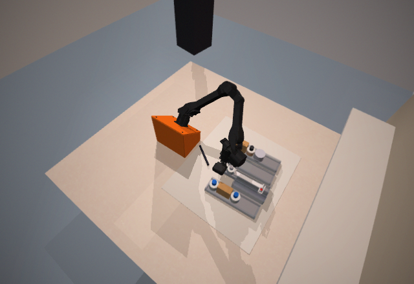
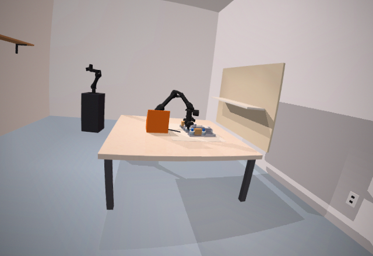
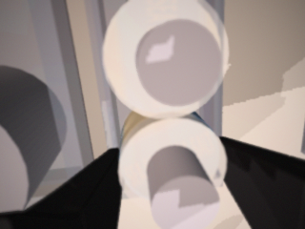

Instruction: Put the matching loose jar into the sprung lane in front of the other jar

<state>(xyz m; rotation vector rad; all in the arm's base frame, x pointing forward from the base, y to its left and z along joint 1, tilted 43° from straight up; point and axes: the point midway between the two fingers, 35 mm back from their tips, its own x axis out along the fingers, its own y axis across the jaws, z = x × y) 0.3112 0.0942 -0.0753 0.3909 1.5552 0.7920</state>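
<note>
The black stick is 14 cm behind my gripper tip, 2 cm to the right of it and 2 cm below it. From my gripper tip the other things lie so: red mark (23 cm ahead, 4 cm above, 1 cm to the left).
</note>
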